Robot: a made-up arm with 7 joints.
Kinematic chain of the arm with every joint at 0, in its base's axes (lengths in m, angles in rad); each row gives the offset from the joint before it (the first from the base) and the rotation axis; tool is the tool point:
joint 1: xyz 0 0 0.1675 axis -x
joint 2: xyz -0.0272 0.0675 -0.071 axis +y
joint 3: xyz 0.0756 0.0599 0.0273 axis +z
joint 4: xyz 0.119 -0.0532 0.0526 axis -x
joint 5: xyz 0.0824 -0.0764 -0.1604 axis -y
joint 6: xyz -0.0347 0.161 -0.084 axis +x
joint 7: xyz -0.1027 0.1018 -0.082 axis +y
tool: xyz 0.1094 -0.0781 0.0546
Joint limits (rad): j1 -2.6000..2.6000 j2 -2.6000..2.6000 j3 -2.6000..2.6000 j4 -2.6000..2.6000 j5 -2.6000..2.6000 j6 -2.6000..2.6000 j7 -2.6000..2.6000
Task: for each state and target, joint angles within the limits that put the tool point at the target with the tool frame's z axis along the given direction. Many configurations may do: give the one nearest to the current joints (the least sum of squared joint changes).
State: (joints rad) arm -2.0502 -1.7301 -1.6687 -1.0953 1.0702 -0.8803 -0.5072
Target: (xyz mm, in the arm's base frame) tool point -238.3 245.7 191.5 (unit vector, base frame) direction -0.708 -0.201 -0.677
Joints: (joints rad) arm -2.5489 -1.8078 -2.5507 -1.6475 1.4888 -0.7578 -0.7978
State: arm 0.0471 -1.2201 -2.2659 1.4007 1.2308 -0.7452 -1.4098
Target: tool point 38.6 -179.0 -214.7 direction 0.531 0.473 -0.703
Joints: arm 0.7423 -1.3869 -2.1962 1.3087 1.2185 -0.8645 -1.0268
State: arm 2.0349 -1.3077 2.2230 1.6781 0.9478 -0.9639 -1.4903
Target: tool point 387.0 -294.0 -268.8 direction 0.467 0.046 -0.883
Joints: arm 2.4567 -0.6029 1.8231 1.4501 1.3387 -0.7112 -2.2855
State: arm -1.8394 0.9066 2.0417 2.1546 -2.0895 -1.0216 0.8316
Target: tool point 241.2 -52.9 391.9 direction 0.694 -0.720 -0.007
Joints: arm -2.4175 0.6191 2.0592 2.6000 -1.7040 -0.0454 1.0920
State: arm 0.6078 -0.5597 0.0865 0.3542 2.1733 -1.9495 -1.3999
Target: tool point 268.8 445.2 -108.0 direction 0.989 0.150 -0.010
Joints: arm 0.7648 -1.0593 0.9116 -0.2115 2.3416 -1.8998 -2.1796
